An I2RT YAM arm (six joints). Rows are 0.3 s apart.
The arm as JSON. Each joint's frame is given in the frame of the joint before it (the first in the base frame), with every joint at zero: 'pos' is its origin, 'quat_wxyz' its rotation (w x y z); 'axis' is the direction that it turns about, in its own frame. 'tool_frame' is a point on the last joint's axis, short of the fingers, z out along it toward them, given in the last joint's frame.
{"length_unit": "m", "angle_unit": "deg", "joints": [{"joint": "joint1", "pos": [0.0, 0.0, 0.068], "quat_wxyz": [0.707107, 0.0, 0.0, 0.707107], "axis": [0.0, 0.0, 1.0]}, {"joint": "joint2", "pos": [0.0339, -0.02, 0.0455], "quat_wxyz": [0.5, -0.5, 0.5, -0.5], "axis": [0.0, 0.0, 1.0]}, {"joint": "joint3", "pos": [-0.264, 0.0, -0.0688], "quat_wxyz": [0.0, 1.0, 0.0, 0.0], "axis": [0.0, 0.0, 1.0]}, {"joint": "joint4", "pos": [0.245, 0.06, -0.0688], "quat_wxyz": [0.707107, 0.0, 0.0, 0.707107], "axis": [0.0, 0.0, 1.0]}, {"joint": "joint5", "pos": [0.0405, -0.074, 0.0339], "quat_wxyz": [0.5, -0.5, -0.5, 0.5], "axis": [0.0, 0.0, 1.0]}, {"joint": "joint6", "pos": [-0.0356, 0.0, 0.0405], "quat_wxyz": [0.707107, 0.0, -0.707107, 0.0], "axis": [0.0, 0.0, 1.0]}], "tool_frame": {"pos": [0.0, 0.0, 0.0], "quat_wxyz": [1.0, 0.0, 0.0, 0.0]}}
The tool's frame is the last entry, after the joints.
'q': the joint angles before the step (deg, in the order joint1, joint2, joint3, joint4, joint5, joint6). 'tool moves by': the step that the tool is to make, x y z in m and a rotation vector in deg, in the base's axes. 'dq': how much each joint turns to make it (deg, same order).
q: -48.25, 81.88, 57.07, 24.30, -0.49, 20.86
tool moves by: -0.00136, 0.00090, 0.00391, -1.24, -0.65, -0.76
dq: 0.01, -0.41, -0.04, 0.99, 0.77, -0.34
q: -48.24, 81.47, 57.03, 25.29, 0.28, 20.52
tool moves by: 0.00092, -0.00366, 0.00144, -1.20, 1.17, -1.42
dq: -0.17, 0.71, 0.87, -0.02, 1.23, -1.69
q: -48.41, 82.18, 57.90, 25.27, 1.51, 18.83
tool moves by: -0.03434, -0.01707, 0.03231, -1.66, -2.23, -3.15
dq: -6.75, -2.49, 4.15, -3.95, -3.56, 0.87
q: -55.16, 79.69, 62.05, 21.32, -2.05, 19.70
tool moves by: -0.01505, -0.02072, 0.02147, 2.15, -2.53, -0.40
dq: -4.44, 1.92, 6.57, -4.85, -3.83, 3.54
